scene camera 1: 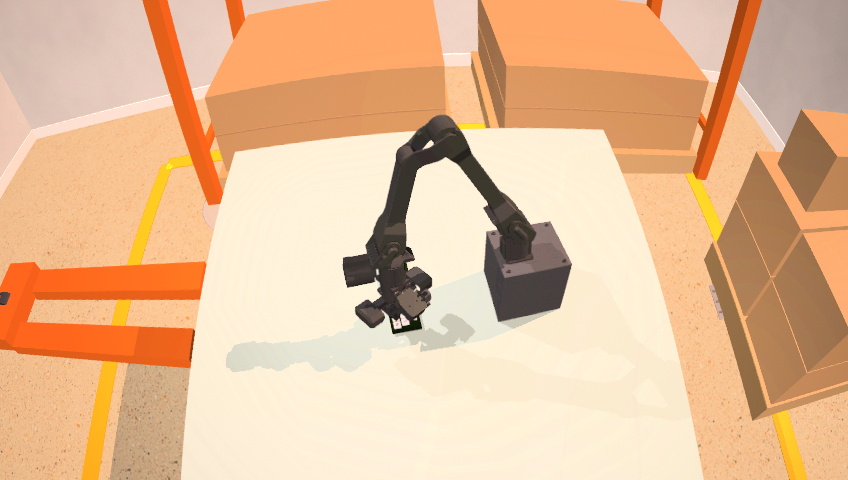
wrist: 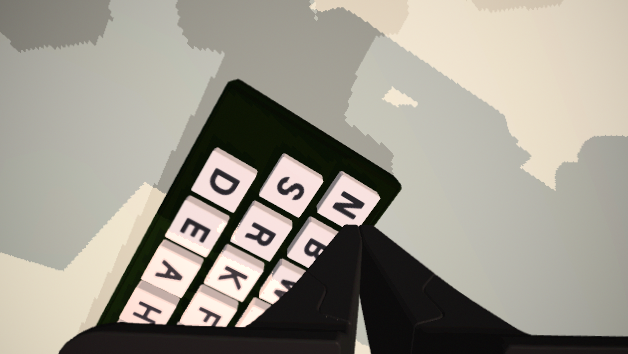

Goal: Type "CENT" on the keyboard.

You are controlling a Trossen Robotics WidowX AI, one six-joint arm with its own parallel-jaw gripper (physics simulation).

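Frame: origin at the arm's base, x ahead, y left, z up, level; centimetres.
Seen in the pictures: gripper, fingertip midpoint: (scene camera 1: 395, 319) (wrist: 357, 238); arm's base, link origin: (scene camera 1: 516, 252).
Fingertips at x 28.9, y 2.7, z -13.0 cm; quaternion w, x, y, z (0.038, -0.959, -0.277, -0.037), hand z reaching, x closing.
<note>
Offsets run from my fingertips to a thing's top centre. Level surfaces: height alone.
A dark green keyboard @(dx -2.2, dy -9.0, dz -2.1 cm) (scene camera 1: 407, 329) (wrist: 280, 125) with white lettered keys lies on the table, at a slant in the wrist view. The N key @(dx -0.1, dy +0.2, dz -2.1 cm) (wrist: 348, 200) is at its end corner, beside the S key @(dx -2.2, dy -0.3, dz -2.1 cm) (wrist: 291, 186) and the D key @(dx -4.2, dy -1.3, dz -2.1 cm) (wrist: 224, 181). The E key @(dx -4.2, dy -3.4, dz -2.1 cm) (wrist: 196, 227) shows beside D. The B key @(dx -0.1, dy -1.8, dz -2.1 cm) (wrist: 309, 242) is partly covered by a finger. My gripper (wrist: 357, 238) is shut and empty. In the wrist view its tips appear at the lower edge of the N key; whether they touch it I cannot tell. The C and T keys do not show. The arm hides most of the keyboard in the scene view.
The arm's base box (scene camera 1: 529, 285) stands right of the keyboard on the cream table @(dz -3.8 cm) (scene camera 1: 428, 416). Large cardboard boxes (scene camera 1: 333, 59) (scene camera 1: 595, 71) stand behind the table, and stacked boxes (scene camera 1: 791, 273) stand at the right. Orange forks (scene camera 1: 119, 282) reach the table's left edge.
</note>
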